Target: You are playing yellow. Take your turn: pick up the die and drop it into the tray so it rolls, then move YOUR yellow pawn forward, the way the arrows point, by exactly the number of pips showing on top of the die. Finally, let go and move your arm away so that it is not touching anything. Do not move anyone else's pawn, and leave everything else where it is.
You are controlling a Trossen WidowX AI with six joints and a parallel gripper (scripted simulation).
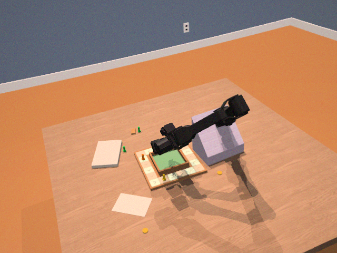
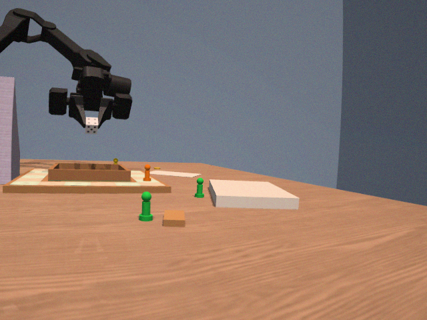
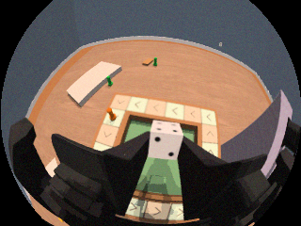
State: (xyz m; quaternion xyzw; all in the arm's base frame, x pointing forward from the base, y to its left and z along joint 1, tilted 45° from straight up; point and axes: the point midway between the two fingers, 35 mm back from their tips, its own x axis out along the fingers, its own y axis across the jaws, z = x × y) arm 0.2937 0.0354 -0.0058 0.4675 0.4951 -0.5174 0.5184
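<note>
Right now my gripper tip is right at the white die. From my gripper tip the other things lie so: white sheet (25 cm ahead, 17 cm to the left, 12 cm below); yellow pawn (7 cm ahead, 11 cm to the left, 9 cm below); orange pawn (11 cm ahead, 7 cm to the right, 9 cm below).
</note>
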